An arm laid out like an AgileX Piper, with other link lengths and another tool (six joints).
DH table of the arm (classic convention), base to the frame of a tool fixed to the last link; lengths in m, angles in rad. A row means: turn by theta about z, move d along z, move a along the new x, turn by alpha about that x. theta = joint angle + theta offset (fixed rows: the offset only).
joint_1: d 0.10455  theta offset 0  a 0  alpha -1.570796
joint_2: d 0  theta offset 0.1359  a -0.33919  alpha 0
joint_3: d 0  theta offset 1.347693  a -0.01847  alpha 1.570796
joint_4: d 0.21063  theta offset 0  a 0  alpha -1.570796
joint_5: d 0  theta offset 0  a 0  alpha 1.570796
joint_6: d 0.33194  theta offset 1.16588  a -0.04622  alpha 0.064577
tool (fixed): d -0.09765  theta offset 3.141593  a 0  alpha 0
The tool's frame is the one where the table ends.
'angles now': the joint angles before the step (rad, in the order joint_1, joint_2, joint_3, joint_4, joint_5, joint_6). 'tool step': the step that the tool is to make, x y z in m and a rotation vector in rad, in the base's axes. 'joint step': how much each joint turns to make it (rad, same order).
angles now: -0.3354 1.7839 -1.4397 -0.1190 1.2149 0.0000
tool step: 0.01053 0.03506 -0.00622 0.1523 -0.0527 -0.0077
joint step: 0.0000 -0.0041 0.0000 0.1702 0.0033 -0.0355
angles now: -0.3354 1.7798 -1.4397 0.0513 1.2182 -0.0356
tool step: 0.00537 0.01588 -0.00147 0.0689 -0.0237 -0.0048
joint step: 0.0000 0.0000 0.0000 0.0767 0.0015 -0.0144
